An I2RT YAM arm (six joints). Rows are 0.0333 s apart.
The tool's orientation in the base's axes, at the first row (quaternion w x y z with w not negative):
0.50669, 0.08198, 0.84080, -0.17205
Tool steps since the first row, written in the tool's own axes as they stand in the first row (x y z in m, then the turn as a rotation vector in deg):
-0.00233, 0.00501, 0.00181, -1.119, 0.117, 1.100
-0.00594, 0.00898, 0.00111, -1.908, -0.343, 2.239
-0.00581, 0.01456, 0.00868, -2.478, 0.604, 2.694
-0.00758, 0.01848, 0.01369, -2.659, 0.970, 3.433
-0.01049, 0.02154, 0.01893, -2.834, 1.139, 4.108
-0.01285, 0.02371, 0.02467, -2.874, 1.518, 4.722
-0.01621, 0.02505, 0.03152, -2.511, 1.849, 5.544
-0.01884, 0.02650, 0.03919, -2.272, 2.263, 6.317
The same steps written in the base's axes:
0.00416, 0.00406, 0.00024, 1.472, -0.260, 0.491
0.00653, 0.00813, 0.00290, 2.640, -1.082, 0.793
0.01445, 0.01048, -0.00160, 3.580, -0.353, 0.905
0.02063, 0.01232, -0.00299, 4.389, -0.282, 0.674
0.02728, 0.01331, -0.00330, 5.081, -0.370, 0.504
0.03381, 0.01327, -0.00412, 5.724, -0.246, 0.199
0.04146, 0.01208, -0.00437, 6.333, -0.258, -0.540
0.04947, 0.01067, -0.00563, 6.986, -0.171, -1.166

